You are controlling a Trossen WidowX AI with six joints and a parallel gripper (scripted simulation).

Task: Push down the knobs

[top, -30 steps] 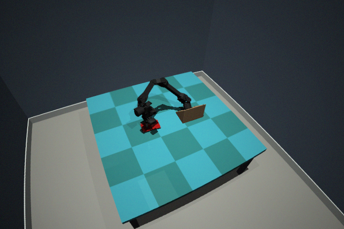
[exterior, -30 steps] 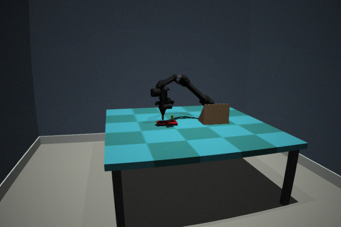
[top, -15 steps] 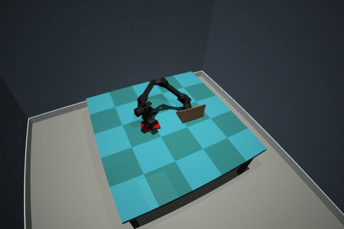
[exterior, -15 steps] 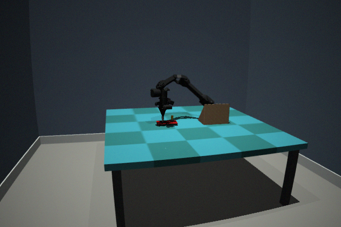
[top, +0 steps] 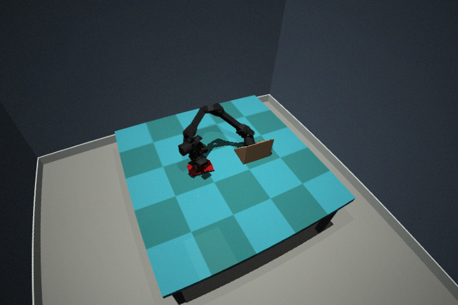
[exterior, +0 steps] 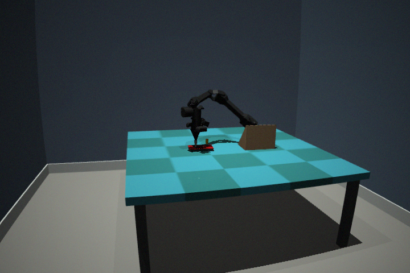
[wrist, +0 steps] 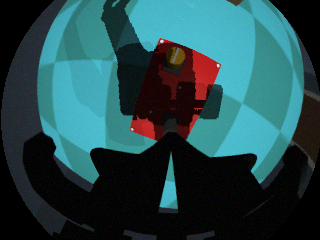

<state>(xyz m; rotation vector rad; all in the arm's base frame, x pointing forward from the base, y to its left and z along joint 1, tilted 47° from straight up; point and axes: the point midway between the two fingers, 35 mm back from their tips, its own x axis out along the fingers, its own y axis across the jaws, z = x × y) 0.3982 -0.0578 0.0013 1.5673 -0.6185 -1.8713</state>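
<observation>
Now: gripper tip 2 cm above the potentiometer knob.
</observation>
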